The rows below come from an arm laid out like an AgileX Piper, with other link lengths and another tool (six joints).
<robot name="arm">
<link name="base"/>
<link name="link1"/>
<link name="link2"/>
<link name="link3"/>
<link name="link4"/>
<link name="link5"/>
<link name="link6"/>
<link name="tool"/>
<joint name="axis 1" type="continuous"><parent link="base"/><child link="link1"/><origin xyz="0 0 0.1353"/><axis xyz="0 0 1"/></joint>
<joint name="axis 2" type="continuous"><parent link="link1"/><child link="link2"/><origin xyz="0 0 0" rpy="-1.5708 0 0"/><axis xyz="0 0 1"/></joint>
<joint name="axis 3" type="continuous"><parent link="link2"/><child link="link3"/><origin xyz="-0.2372 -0.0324 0"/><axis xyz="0 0 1"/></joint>
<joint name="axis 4" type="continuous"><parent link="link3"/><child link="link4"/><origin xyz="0.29 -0.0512 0" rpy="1.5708 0 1.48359"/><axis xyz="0 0 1"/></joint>
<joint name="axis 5" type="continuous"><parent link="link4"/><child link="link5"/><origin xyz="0 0 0" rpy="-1.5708 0 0"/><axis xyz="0 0 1"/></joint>
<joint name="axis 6" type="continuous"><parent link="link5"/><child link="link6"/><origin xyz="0 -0.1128 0" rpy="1.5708 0 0"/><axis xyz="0 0 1"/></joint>
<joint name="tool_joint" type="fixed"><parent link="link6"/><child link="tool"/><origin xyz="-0.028 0.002 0.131" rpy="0 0.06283 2.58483"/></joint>
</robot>
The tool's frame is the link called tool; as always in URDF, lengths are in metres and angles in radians. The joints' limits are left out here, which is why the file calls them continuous.
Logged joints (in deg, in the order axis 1, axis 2, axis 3, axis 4, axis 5, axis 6), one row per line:
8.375 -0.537 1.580 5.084 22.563 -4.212
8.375 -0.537 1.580 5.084 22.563 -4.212
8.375 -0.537 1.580 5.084 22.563 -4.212
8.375 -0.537 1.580 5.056 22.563 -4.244
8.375 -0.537 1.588 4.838 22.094 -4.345
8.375 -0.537 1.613 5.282 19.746 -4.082
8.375 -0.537 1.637 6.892 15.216 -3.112
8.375 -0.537 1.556 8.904 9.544 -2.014
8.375 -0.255 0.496 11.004 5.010 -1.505
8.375 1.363 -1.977 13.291 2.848 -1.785
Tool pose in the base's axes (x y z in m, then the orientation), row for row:
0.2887 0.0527 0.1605 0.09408 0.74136 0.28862 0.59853
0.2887 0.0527 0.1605 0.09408 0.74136 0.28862 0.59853
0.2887 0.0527 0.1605 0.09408 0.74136 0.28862 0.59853
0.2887 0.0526 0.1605 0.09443 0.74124 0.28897 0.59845
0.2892 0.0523 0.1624 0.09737 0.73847 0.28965 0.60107
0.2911 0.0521 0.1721 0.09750 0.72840 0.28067 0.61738
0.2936 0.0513 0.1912 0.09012 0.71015 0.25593 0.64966
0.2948 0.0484 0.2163 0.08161 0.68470 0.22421 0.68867
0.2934 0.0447 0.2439 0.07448 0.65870 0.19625 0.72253
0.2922 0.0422 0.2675 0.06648 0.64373 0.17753 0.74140
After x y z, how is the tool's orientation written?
As a quaternion, w x y z.
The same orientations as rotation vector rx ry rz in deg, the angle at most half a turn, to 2 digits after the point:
126.00 49.05 101.72
126.00 49.05 101.72
126.00 49.05 101.72
125.95 49.10 101.69
125.27 49.13 101.96
123.55 47.61 104.72
120.98 43.60 110.67
117.23 38.39 117.91
113.25 33.74 124.23
111.21 30.67 128.08

